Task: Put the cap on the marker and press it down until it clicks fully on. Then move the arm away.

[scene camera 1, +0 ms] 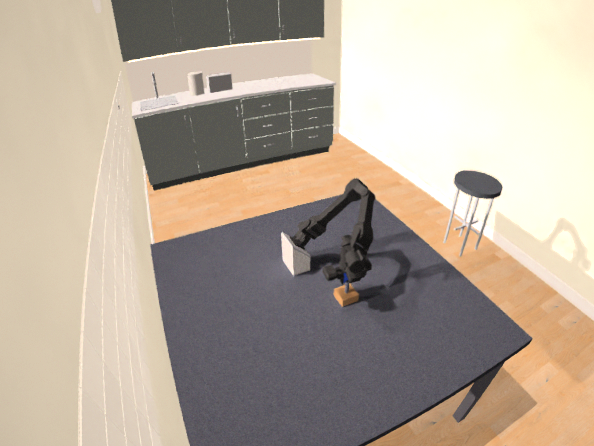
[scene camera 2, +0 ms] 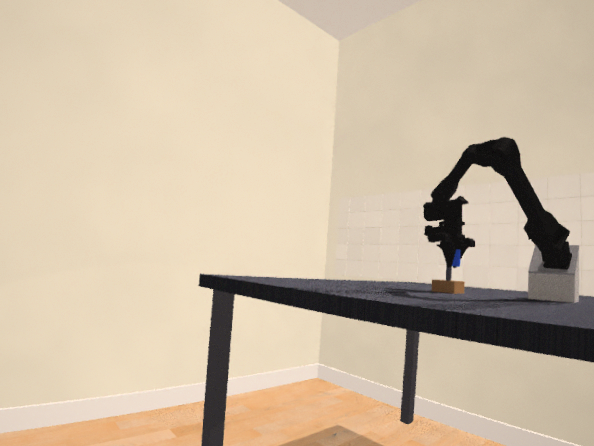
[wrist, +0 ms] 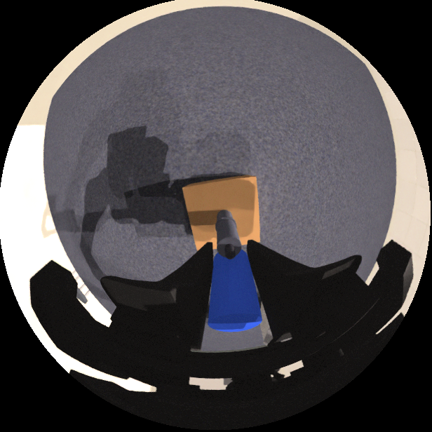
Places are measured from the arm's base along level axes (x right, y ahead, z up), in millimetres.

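Pixels of known places: gripper, between the fingertips: [scene camera 1: 345, 283] [scene camera 2: 451, 267]; arm's base, origin of its link: [scene camera 1: 297, 243] [scene camera 2: 557, 260].
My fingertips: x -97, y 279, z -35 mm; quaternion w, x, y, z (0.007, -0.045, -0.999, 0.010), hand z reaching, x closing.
Ahead of a thing's pixels: the offset from my fingertips to its top centre. Level surfaces: height alone.
A dark grey marker {dx -1, dy +9, dz +27 mm} [scene camera 1: 347, 287] [scene camera 2: 448, 273] [wrist: 228, 233] stands upright in an orange block {dx -1, dy +9, dz -41 mm} [scene camera 1: 346, 297] [scene camera 2: 447, 286] [wrist: 207, 200] on the table. My gripper [scene camera 2: 451, 264] [wrist: 229, 245] is shut on a blue cap {dx -1, dy -12, dz +59 mm} [scene camera 1: 345, 277] [scene camera 2: 456, 258] [wrist: 234, 295], low over the block. In the wrist view the marker's dark tip shows in front of the cap's far end, between the fingertips. In the scene camera 2 view the cap leans slightly and sits to the right of the marker's line. The cap and marker appear side by side; whether they touch is unclear.
The arm's pale base block [scene camera 1: 296, 257] [scene camera 2: 553, 285] stands on the dark table {dz -78 mm} [scene camera 1: 260, 350] [scene camera 2: 350, 295] near the orange block. The arm arches over from it. A round stool [scene camera 1: 478, 184] stands on the floor beyond the table. Kitchen cabinets [scene camera 1: 215, 140] line the back wall.
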